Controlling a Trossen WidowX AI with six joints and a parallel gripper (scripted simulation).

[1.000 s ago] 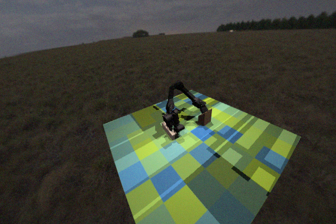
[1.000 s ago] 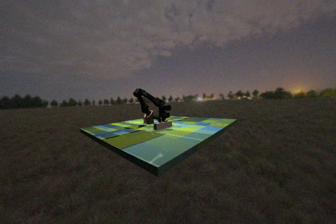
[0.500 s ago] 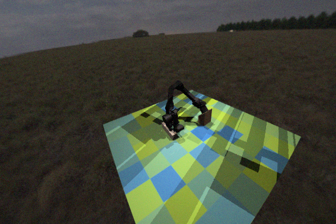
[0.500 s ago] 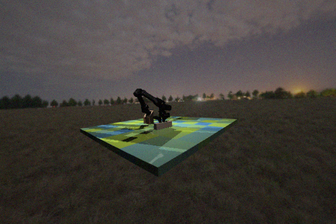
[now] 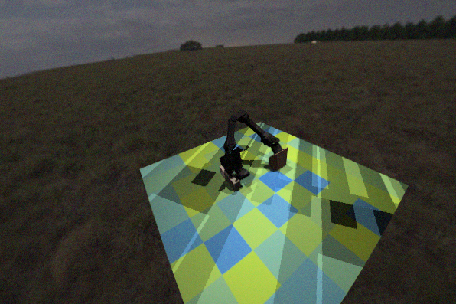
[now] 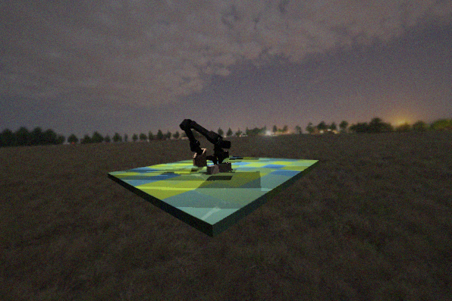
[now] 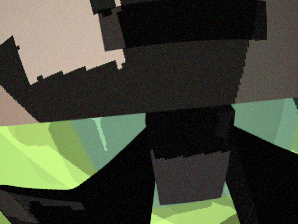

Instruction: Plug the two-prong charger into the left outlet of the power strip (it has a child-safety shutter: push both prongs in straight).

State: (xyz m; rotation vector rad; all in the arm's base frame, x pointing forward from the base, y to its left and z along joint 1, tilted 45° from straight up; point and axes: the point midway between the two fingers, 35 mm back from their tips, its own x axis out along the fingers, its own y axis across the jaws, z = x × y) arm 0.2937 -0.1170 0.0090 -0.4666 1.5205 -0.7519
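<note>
My gripper tip is now 20 mm short of the black two-prong charger and 10 mm below it.
</note>
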